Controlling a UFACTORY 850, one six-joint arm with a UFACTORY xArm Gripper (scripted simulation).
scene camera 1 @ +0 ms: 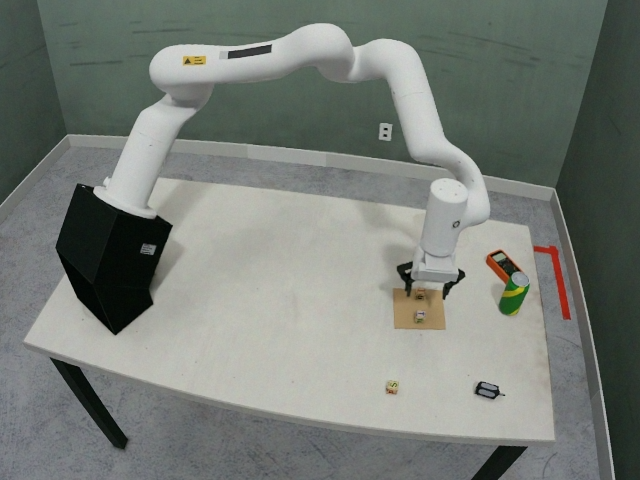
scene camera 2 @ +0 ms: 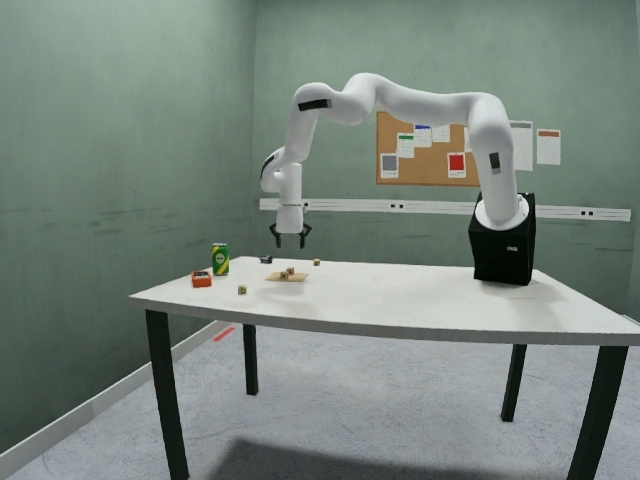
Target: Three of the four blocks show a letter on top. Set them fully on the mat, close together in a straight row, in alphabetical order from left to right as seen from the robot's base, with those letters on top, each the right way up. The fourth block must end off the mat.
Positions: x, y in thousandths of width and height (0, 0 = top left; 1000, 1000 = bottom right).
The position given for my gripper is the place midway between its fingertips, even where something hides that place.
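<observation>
My gripper (scene camera 2: 454, 518) is visible to me, and from another camera I can see my gripper (scene camera 1: 665, 614) as well. The scene also has a tan mat (scene camera 1: 634, 641) in it.
</observation>
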